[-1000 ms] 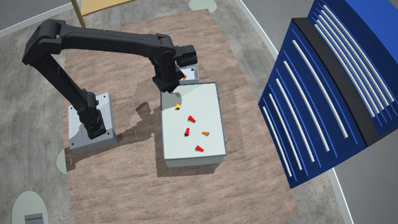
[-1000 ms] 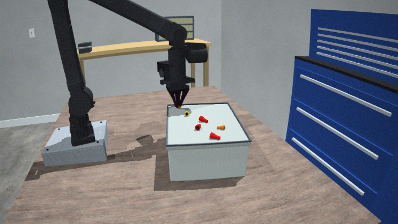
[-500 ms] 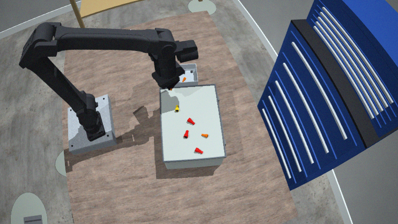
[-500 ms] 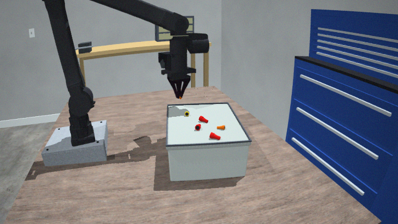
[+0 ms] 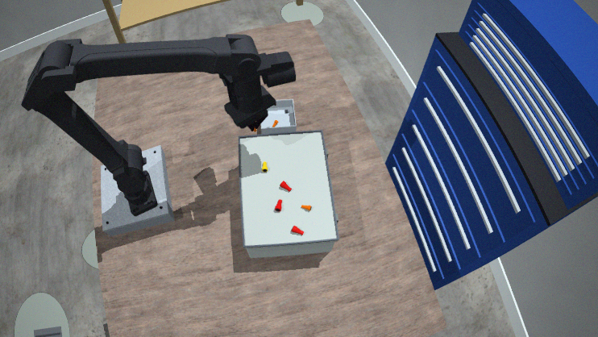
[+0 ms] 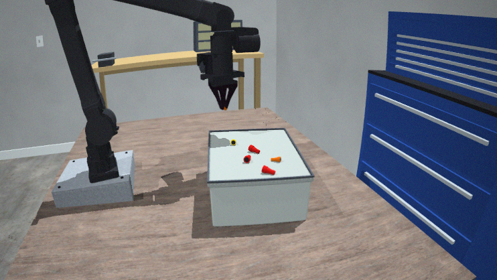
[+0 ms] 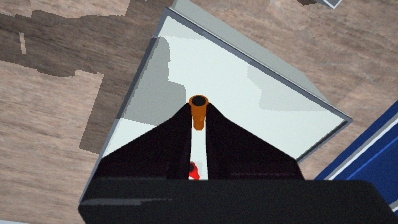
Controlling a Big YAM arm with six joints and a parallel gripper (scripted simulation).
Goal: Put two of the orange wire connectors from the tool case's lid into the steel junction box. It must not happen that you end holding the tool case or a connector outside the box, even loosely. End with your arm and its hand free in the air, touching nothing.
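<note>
Right now the junction box floor is 12 cm ahead of my hand, 12 cm to the left of it and 20 cm below it. Round my hand: yellow wire connector 1 cm behind, 7 cm to the right, 8 cm below; then tool case 2 cm ahead, 14 cm to the right, 11 cm below.
</note>
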